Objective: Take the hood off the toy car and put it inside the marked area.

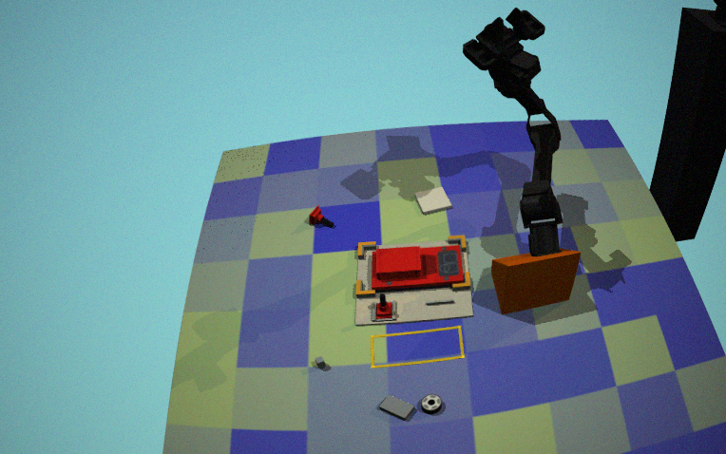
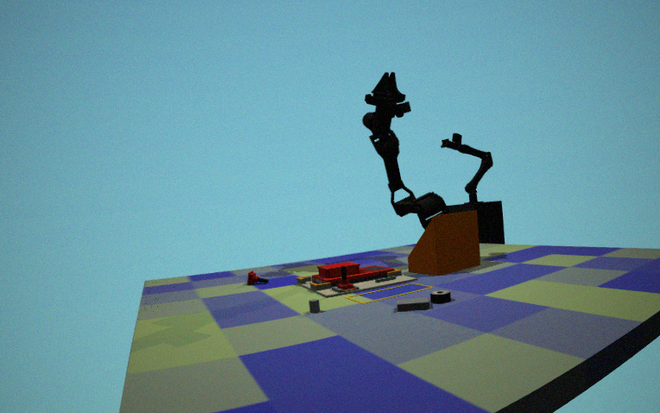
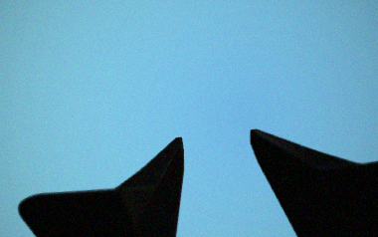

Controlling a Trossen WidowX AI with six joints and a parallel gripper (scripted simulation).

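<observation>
Now: the red hood 26 cm ahead of my gripper tip, 4 cm to the left of it and 57 cm below it. From my gripper tip the other things lie so: wheel 21 cm ahead, 39 cm to the left, 60 cm below; then white tile 16 cm ahead, 19 cm to the right, 61 cm below; then dark cube 43 cm ahead, 27 cm to the left, 60 cm below.
</observation>
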